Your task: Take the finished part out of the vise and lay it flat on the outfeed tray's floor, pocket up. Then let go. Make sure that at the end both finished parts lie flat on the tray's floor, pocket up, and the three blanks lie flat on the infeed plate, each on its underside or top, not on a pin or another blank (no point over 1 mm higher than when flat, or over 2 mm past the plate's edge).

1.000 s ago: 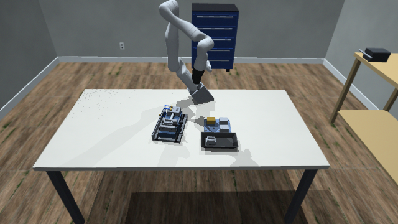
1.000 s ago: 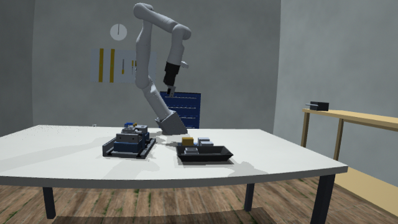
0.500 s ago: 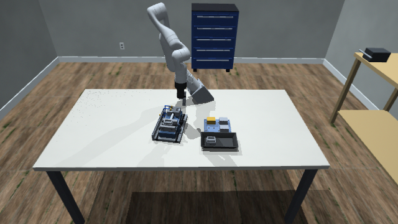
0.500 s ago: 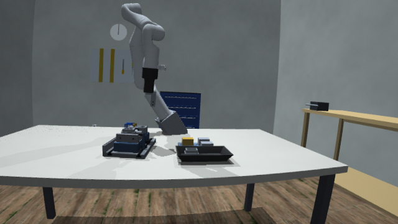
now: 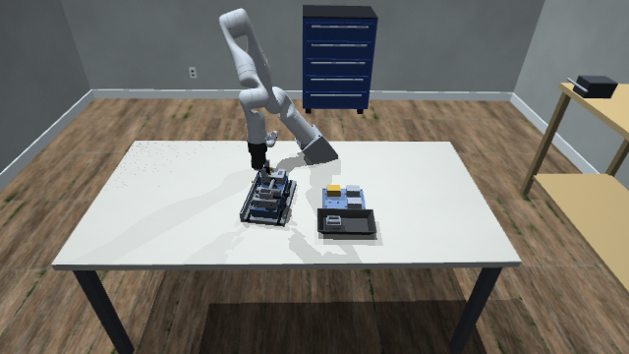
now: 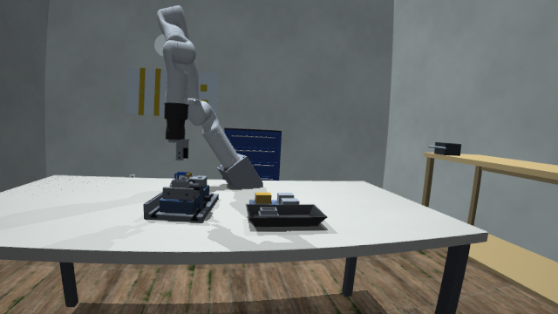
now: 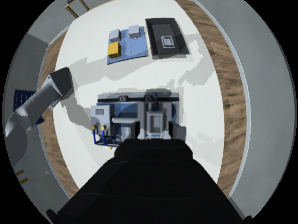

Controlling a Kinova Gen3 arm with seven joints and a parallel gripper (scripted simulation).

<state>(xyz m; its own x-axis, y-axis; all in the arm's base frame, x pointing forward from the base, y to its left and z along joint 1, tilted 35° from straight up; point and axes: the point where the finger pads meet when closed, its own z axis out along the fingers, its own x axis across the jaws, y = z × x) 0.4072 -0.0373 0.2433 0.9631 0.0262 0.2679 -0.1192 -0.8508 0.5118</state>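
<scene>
My gripper is now 160 mm above the vise, 70 mm past it and 10 mm to the right of it. Also, from my hand: yellow block (290 mm to the left, 180 mm below, 120 mm behind).
</scene>
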